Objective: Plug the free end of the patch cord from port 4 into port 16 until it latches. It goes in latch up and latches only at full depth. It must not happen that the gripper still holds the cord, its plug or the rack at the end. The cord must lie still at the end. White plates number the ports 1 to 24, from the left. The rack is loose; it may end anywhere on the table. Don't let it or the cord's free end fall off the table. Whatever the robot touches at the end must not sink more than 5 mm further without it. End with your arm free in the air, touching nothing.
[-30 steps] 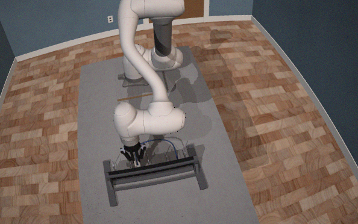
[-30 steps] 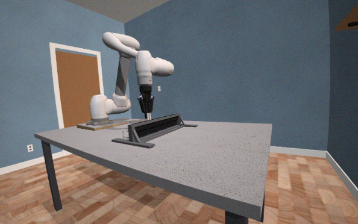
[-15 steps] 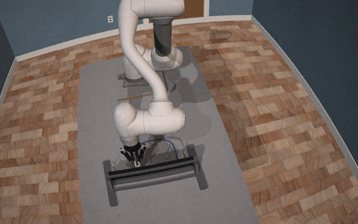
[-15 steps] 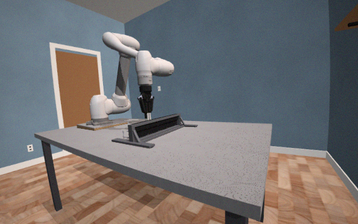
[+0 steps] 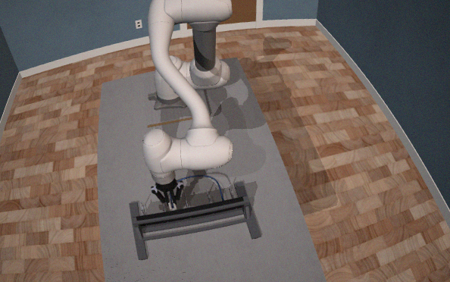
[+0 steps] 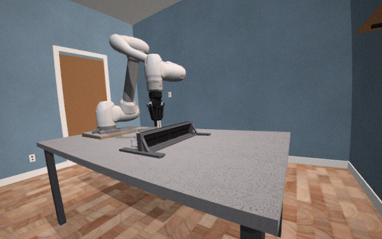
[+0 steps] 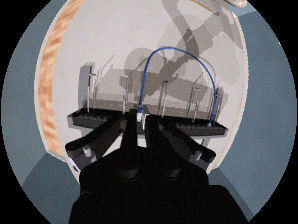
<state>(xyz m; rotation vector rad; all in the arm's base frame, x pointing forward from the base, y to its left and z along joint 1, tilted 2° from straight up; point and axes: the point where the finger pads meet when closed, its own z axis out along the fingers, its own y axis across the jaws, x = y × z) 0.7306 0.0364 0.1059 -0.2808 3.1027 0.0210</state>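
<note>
Now: the plug 1 cm ahead of my hand and 3 cm below it.
</note>
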